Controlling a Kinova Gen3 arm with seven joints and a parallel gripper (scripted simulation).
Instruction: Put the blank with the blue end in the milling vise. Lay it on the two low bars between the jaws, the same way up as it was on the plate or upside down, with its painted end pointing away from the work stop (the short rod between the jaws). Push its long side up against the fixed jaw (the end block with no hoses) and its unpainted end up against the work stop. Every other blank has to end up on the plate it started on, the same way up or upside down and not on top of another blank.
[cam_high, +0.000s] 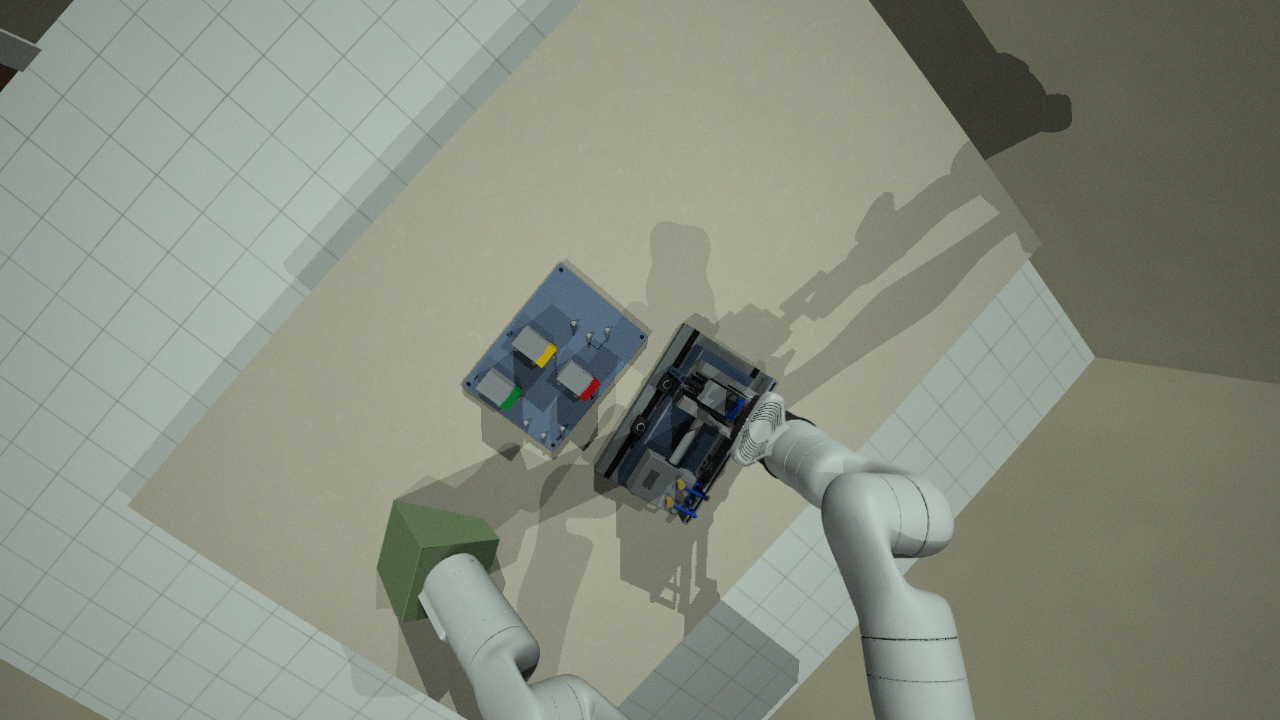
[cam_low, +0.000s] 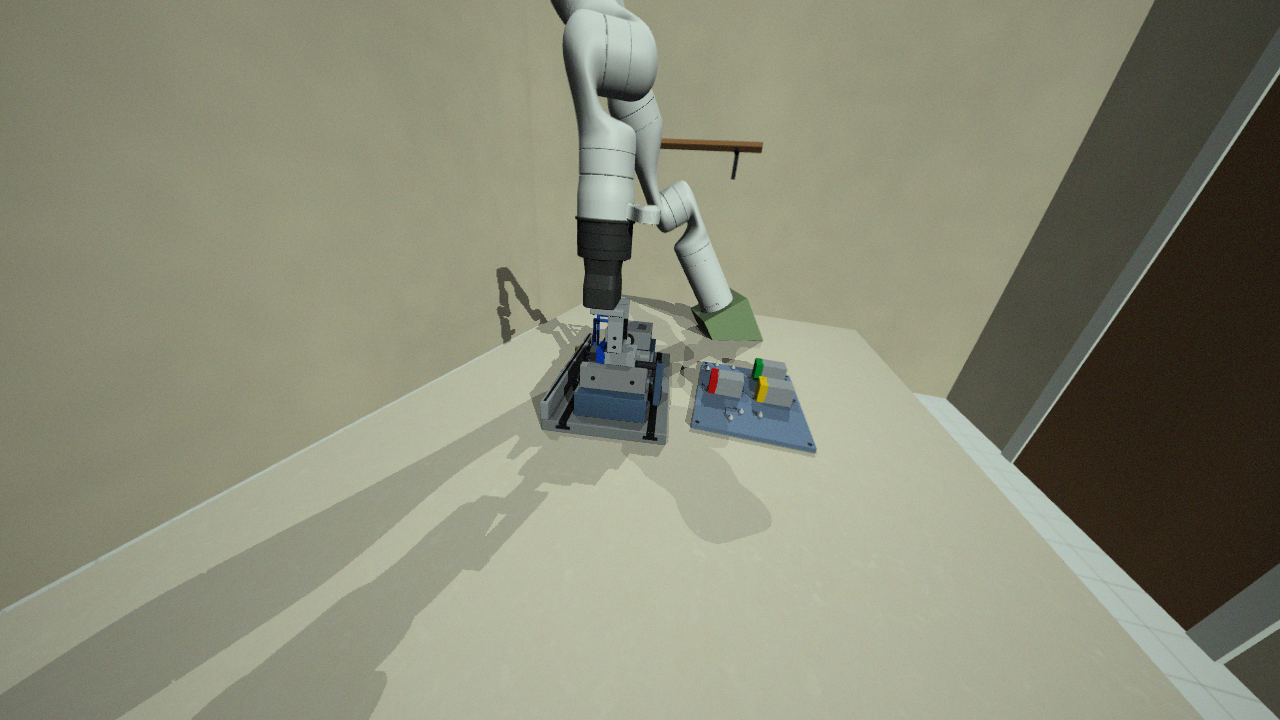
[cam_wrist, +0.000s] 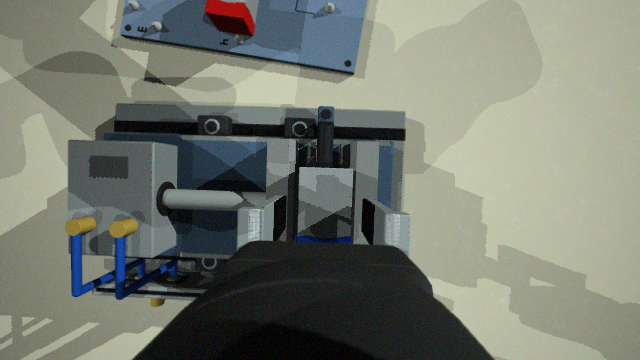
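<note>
The blue-ended blank lies 40 mm below my hand. The rest, counted from my hand: work stop: 10 mm behind, 50 mm to the left, 50 mm below; moving jaw: 30 mm behind, 10 mm to the right, 60 mm below; fixed jaw: 30 mm ahead, 10 mm to the left, 60 mm below.
</note>
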